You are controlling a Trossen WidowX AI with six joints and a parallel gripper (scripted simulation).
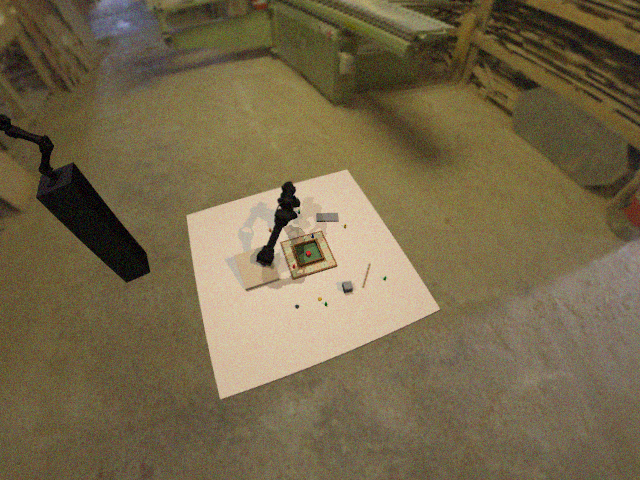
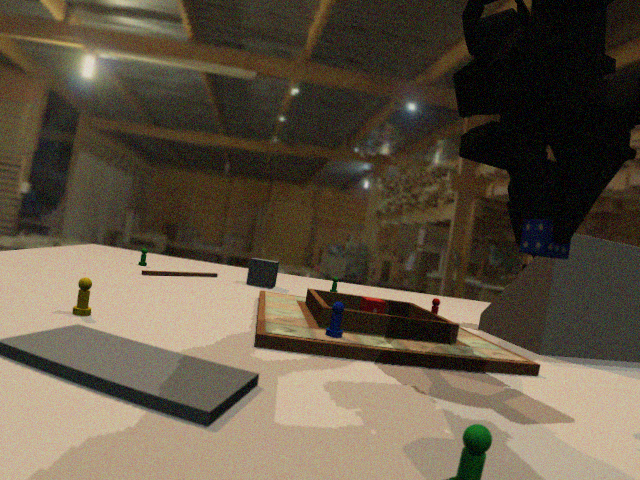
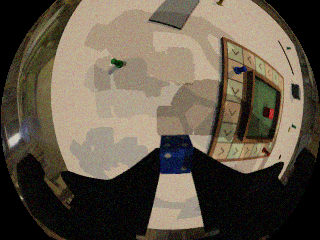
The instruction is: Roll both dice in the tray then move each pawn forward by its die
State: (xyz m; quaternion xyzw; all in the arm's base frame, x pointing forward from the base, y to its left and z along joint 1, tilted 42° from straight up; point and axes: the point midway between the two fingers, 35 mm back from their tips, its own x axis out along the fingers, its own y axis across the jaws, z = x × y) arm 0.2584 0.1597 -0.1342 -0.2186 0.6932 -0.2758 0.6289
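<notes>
The red pawn is 290 mm to the right of my gripper tip, 110 mm behind it and 100 mm below it. Round my gripper tip: blue pawn: 150 mm to the right, 100 mm below, 100 mm ahead; then flat grey slab: 270 mm ahead, 120 mm below, 40 mm to the right; then yellow pawn: 330 mm ahead, 170 mm to the right, 110 mm below.
</notes>
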